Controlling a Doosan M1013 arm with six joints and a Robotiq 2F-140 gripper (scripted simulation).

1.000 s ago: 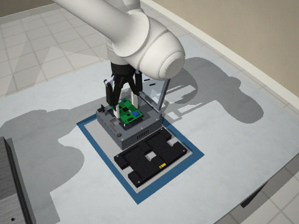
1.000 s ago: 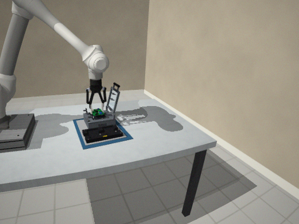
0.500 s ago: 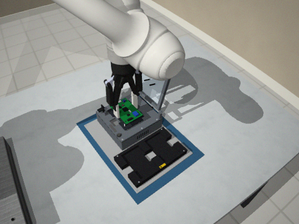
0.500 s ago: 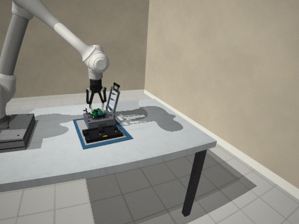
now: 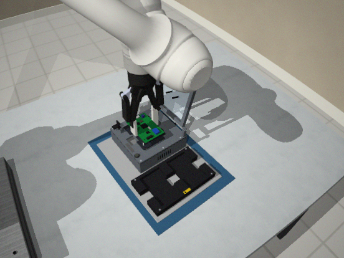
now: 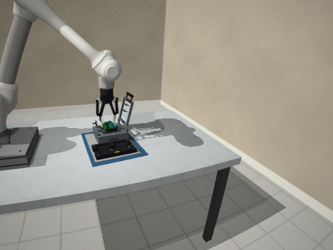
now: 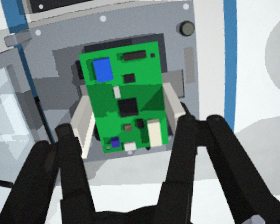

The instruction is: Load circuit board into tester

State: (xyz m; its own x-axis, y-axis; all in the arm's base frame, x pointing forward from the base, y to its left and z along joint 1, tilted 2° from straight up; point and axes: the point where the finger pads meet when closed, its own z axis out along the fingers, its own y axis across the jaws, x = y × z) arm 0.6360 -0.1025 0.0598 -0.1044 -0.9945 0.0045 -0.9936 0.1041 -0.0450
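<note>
Now: hand 2 cm above the green circuit board. The rest, counted from my hand: latch hook 7 cm to the left, 6 cm behind, 3 cm below; then tester lid 12 cm ahead, 7 cm above, 1 cm to the right.
</note>
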